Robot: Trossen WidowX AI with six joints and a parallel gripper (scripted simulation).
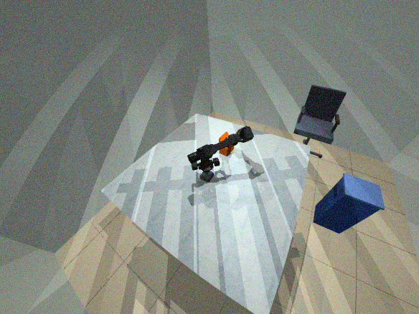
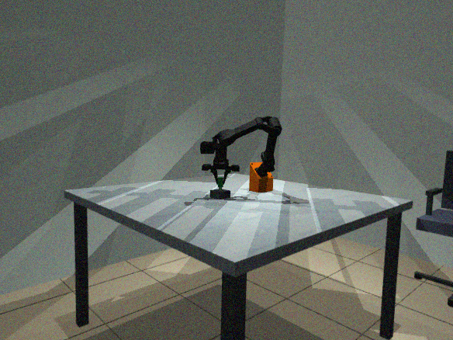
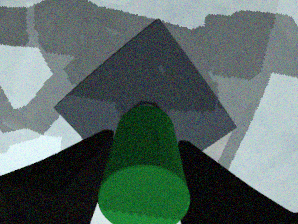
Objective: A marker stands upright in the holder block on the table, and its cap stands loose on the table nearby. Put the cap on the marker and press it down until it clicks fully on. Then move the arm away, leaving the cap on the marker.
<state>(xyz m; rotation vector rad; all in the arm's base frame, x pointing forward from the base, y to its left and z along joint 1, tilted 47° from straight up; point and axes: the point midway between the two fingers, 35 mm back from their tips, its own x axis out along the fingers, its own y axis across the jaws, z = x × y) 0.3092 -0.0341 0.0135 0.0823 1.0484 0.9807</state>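
The green cap lies 10 mm above my gripper tip. Round my gripper tip: dark holder block (50 mm below).
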